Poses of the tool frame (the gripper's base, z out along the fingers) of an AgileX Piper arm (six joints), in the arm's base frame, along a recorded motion.
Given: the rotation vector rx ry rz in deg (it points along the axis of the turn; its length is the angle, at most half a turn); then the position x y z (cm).
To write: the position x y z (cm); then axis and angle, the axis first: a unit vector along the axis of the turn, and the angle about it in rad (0 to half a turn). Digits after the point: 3 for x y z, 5 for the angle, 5 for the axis.
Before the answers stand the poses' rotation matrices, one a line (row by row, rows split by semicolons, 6 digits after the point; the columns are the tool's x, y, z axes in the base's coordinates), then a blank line. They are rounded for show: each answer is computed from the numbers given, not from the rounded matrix.
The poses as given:
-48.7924, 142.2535, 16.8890, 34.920, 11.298, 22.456
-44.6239, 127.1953, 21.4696, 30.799, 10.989, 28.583
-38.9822, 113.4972, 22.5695, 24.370, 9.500, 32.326
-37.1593, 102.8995, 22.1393, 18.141, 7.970, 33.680
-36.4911, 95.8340, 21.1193, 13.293, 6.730, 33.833
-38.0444, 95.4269, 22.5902, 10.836, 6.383, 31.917
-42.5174, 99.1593, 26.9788, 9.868, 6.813, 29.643
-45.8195, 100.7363, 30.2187, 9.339, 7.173, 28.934
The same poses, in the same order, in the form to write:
-0.682269 -0.622527 0.383365; -0.515457 0.781455 0.351614; -0.518472 0.042287 -0.854048
-0.540910 -0.633905 0.552794; -0.417339 0.772910 0.477951; -0.730236 0.027826 -0.682628
-0.375446 -0.611005 0.696932; -0.297887 0.791593 0.533520; -0.877669 -0.007299 -0.479211
-0.216805 -0.604362 0.766643; -0.235586 0.794502 0.559701; -0.947362 -0.059265 -0.314631
-0.101434 -0.595087 0.797234; -0.204859 0.796687 0.568614; -0.973521 -0.105644 -0.202720
-0.096859 -0.621352 0.777522; -0.206819 0.776708 0.594937; -0.973573 -0.103182 -0.203739
-0.162779 -0.690364 0.704912; -0.238059 0.720814 0.650965; -0.957513 -0.061847 -0.281681
-0.191931 -0.736666 0.648449; -0.258108 0.675363 0.690844; -0.946860 -0.034775 -0.319762

34.920, 11.298, 22.456, -0.32242, 0.94000, 0.11160, 2.64128
30.799, 10.989, 28.583, -0.32693, 0.93187, 0.15729, 2.38229
24.370, 9.500, 32.326, -0.31924, 0.92947, 0.18483, 2.13120
18.141, 7.970, 33.680, -0.33291, 0.92186, 0.19834, 1.94816
13.293, 6.730, 33.833, -0.34854, 0.91533, 0.20172, 1.82733
10.836, 6.383, 31.917, -0.36169, 0.90722, 0.21477, 1.83583
9.868, 6.813, 29.643, -0.38231, 0.89162, 0.24259, 1.94102
9.339, 7.173, 28.934, -0.39941, 0.87812, 0.26342, 2.00222

